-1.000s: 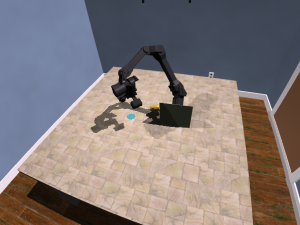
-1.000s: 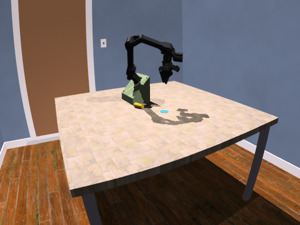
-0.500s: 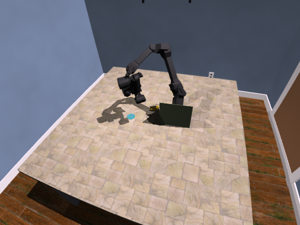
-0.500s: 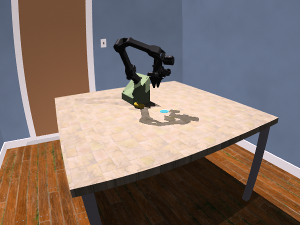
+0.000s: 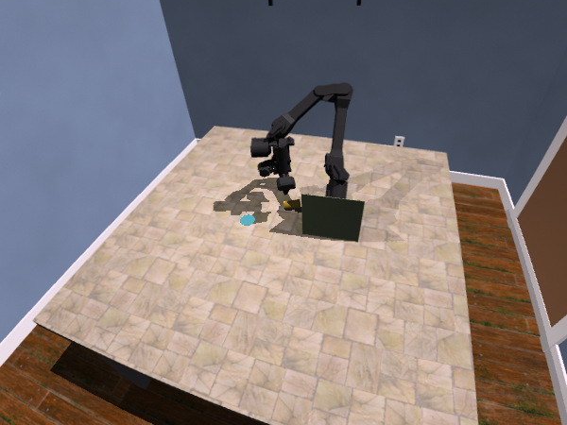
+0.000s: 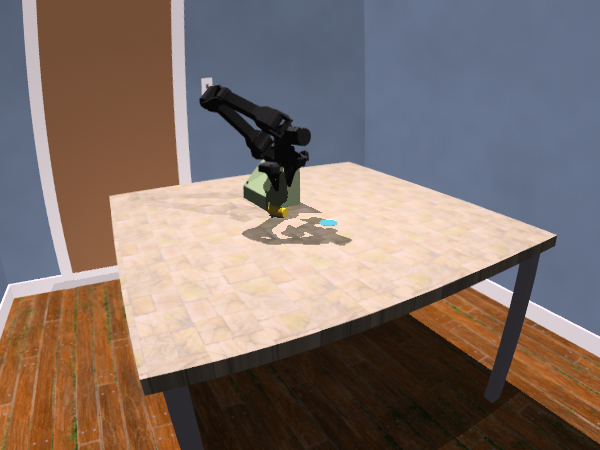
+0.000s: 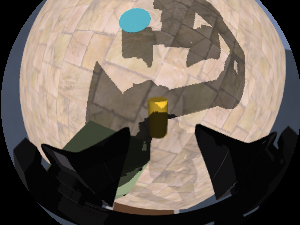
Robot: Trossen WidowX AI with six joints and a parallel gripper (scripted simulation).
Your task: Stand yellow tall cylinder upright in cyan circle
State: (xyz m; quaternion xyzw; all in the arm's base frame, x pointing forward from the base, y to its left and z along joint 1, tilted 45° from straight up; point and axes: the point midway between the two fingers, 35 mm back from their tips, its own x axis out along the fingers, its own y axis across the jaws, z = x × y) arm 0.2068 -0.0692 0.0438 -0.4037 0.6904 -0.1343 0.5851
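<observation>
My hand is 20 mm past the yellow tall cylinder, 10 mm to the left of it and 120 mm above it. The rest, counted from my hand: cyan circle (130 mm ahead, 100 mm to the left, 130 mm below).
</observation>
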